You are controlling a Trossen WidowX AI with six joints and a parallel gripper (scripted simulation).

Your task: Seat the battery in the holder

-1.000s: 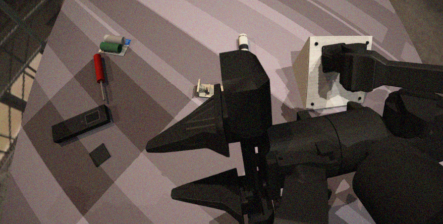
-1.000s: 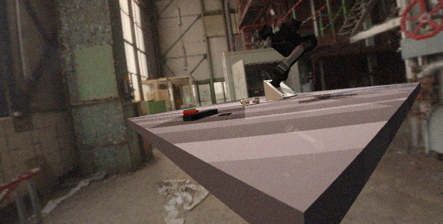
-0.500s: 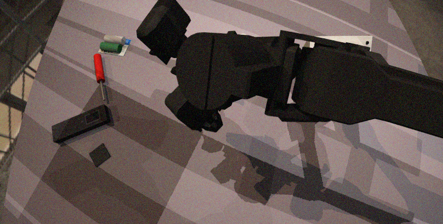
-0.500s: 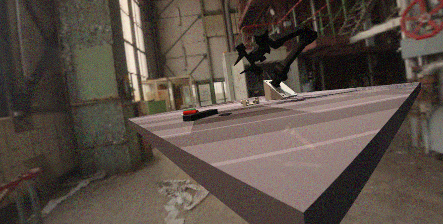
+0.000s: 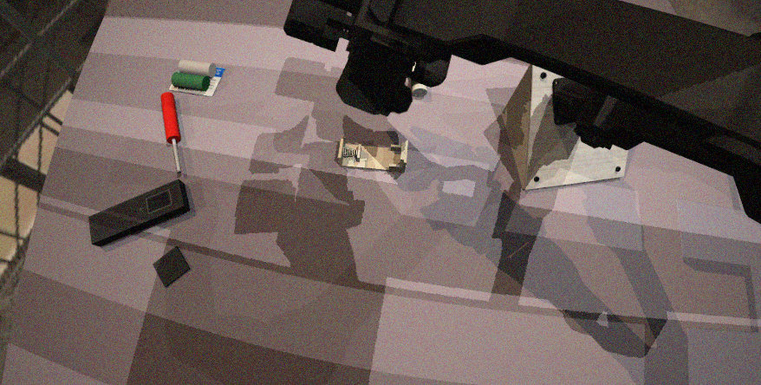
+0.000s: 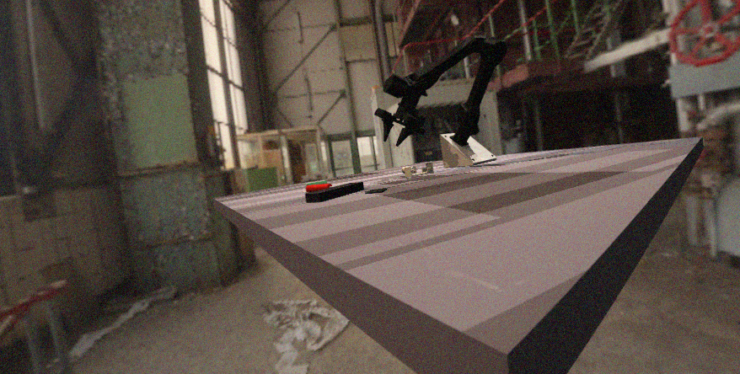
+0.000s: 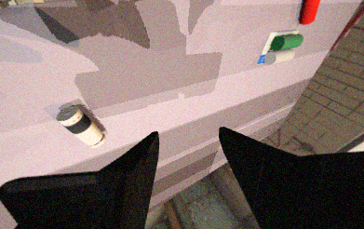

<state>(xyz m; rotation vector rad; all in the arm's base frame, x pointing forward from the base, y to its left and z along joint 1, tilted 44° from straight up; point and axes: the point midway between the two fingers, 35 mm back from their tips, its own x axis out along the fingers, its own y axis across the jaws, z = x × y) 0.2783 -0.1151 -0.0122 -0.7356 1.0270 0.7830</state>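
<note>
My gripper tip is 110 mm past the battery, 110 mm above it and 20 mm to the left of it. The rest, counted from my gripper tip: black flat box (350 mm ahead, 130 mm to the left, 100 mm below); then red-handled screwdriver (300 mm ahead, 110 mm below, 10 mm to the left); then dark square tile (300 mm ahead, 210 mm to the left, 120 mm below).
</note>
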